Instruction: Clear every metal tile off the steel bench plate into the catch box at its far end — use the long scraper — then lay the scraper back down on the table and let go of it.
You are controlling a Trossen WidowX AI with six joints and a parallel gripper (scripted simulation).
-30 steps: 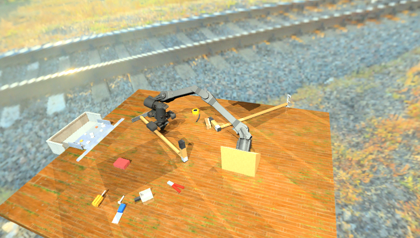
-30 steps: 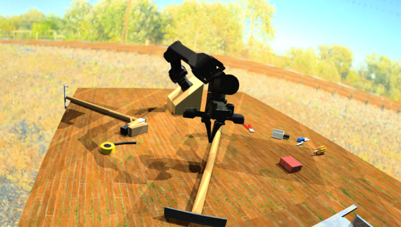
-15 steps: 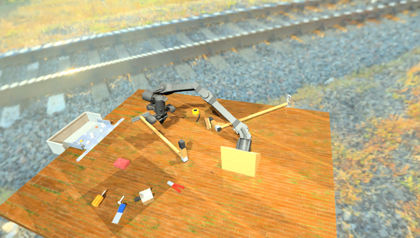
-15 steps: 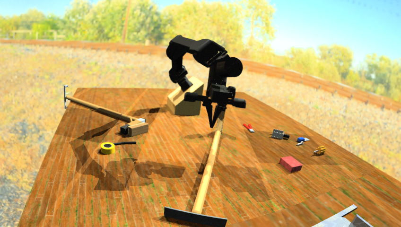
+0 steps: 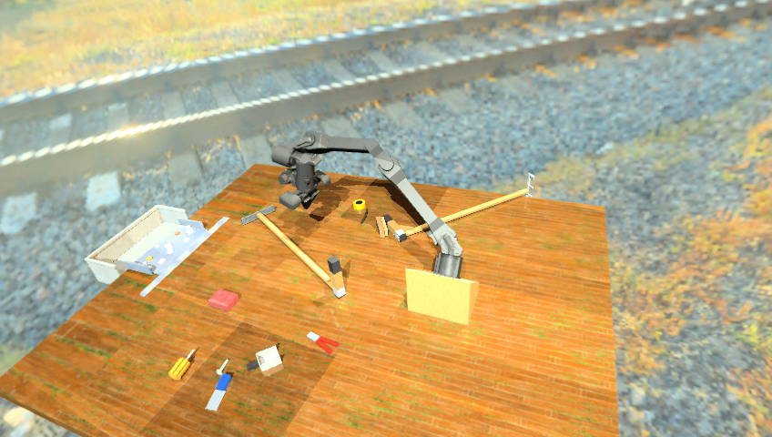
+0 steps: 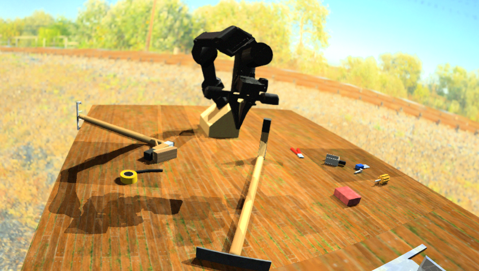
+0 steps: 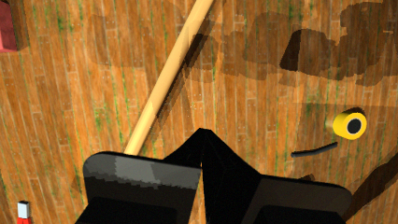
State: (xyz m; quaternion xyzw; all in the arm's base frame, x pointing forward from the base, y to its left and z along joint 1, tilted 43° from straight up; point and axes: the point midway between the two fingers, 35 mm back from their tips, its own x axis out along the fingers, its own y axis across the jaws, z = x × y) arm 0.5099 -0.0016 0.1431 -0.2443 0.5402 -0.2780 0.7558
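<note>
The long scraper lies 5 cm ahead of my gripper tip, 5 cm to the left of it and 10 cm below it. From my gripper tip the other things lie so: red block (12 cm ahead, 33 cm to the left, 16 cm below); wooden block (19 cm behind, 17 cm to the right, 15 cm below); yellow tape roll (3 cm behind, 29 cm to the right, 16 cm below).
</note>
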